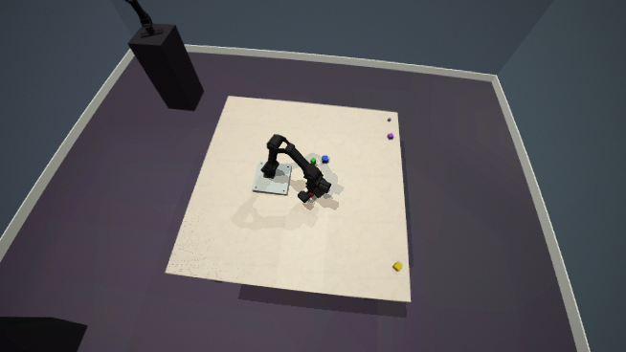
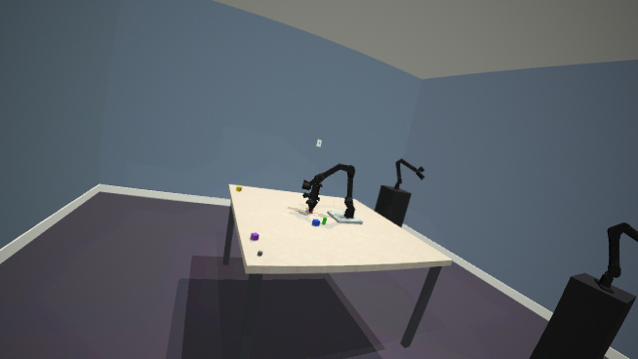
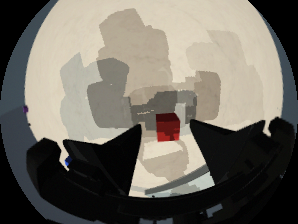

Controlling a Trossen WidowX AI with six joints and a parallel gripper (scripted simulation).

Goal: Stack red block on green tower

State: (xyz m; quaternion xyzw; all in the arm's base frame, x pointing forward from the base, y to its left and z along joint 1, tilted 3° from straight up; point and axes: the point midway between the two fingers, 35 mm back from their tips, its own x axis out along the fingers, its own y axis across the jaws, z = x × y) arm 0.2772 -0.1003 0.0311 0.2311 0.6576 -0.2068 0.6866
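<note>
Right now my gripper tip is 60 mm short of the blue block, 260 mm to the right of it and 10 mm below it. From my gripper tip the other things lie so: yellow block: 510 mm ahead, 360 mm to the right, 10 mm above; purple block: 490 mm ahead, 520 mm to the left, 10 mm above; red block: right at my gripper tip.
</note>
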